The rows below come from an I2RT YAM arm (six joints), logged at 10 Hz.
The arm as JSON. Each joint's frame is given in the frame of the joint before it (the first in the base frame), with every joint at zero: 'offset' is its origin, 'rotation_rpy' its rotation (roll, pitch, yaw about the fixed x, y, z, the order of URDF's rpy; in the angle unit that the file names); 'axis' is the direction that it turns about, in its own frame. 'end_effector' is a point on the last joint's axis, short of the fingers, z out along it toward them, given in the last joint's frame.
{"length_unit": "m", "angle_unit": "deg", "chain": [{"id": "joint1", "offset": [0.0, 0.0, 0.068], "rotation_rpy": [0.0, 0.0, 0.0], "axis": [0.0, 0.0, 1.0]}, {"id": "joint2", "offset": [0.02, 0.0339, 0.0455], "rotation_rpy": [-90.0, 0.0, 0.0], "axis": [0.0, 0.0, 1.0]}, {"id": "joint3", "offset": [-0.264, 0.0, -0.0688], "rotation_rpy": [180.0, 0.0, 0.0], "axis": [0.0, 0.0, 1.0]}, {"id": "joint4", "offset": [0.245, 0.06, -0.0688], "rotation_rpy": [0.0, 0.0, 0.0], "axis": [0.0, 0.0, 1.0]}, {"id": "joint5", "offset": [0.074, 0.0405, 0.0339], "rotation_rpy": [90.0, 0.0, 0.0], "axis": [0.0, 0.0, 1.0]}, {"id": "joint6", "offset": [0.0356, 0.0, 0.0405], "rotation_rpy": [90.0, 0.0, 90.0], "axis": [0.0, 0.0, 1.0]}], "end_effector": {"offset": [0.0, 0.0, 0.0], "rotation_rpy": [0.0, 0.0, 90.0]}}
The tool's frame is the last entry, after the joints.
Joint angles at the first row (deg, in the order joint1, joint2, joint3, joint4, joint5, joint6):
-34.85, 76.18, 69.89, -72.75, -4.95, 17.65
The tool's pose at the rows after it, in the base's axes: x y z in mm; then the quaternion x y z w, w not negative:
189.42 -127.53 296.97 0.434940 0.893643 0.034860 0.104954
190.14 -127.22 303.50 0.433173 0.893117 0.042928 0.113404
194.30 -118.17 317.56 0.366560 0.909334 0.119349 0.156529
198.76 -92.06 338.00 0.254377 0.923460 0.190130 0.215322
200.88 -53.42 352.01 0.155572 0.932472 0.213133 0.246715
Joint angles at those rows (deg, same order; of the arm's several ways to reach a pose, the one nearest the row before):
-34.85, 76.18, 70.26, -72.75, -5.78, 17.63
-34.85, 76.14, 71.64, -73.34, -6.85, 17.63
-33.93, 75.11, 73.52, -73.14, -17.02, 12.27
-29.06, 72.23, 75.07, -72.18, -26.83, 6.72
-19.59, 68.64, 75.07, -70.17, -28.60, 6.15

